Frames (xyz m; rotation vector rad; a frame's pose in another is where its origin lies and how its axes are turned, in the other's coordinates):
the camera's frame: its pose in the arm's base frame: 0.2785 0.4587 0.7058 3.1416 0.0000 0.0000
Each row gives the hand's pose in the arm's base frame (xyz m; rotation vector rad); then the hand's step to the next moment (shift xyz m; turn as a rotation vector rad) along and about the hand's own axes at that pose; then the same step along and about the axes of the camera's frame.
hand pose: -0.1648 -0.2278 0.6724 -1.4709 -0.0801 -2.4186
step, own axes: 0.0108 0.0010 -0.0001 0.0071 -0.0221 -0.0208
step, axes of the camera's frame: -0.0044 0.0035 -0.0093 -0.0272 -0.0151 0.0011
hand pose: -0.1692 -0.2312 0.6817 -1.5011 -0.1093 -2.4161
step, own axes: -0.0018 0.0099 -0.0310 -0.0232 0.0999 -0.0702
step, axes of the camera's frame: -0.0232 0.0158 0.0165 -0.0225 0.1057 0.0613
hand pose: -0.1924 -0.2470 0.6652 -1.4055 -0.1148 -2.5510
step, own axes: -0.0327 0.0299 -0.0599 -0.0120 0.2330 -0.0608
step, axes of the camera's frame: -0.0255 0.0344 0.0610 0.0106 0.2351 0.0522
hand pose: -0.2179 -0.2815 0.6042 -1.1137 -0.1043 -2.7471
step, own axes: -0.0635 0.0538 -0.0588 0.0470 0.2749 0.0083
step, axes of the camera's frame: 0.0146 0.0519 0.0865 0.0242 0.2753 -0.0384
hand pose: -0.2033 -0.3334 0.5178 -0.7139 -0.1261 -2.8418
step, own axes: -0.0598 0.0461 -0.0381 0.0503 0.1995 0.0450
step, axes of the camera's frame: 0.0443 0.0392 0.0605 0.0215 0.1975 -0.0699
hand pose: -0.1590 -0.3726 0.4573 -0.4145 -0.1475 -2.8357
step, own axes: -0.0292 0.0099 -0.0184 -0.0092 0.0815 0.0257
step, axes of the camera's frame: 0.0248 0.0047 0.0255 0.0382 0.0722 -0.0268
